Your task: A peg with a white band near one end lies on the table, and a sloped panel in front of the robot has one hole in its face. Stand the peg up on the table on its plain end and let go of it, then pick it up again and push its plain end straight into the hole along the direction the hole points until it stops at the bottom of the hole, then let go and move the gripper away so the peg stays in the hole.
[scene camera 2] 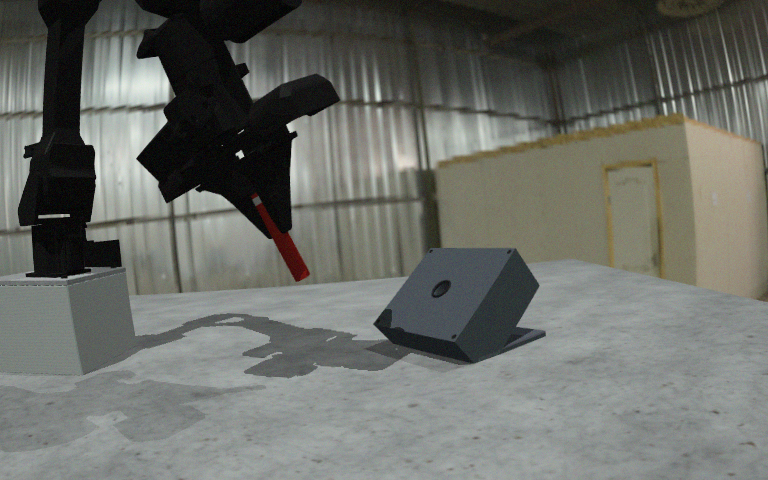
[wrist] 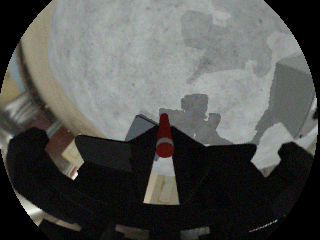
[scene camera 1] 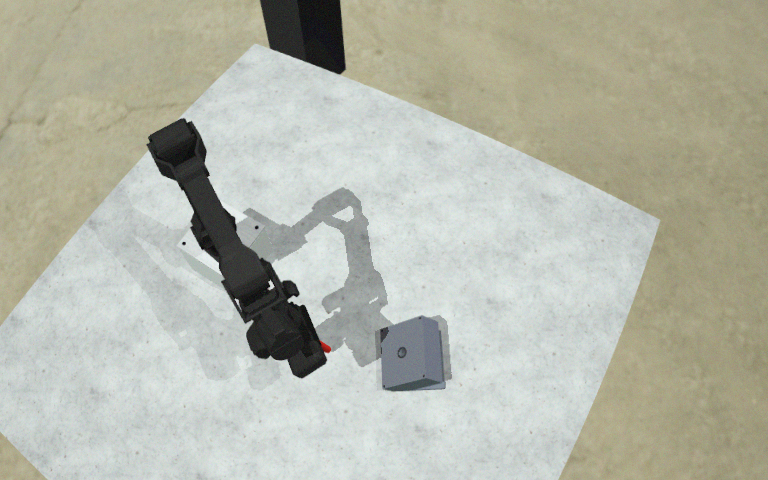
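Note:
The gripper is mine: my gripper (scene camera 2: 280,234) (wrist: 164,129) (scene camera 1: 318,342), in the grip of which there is a red peg (scene camera 2: 285,245).

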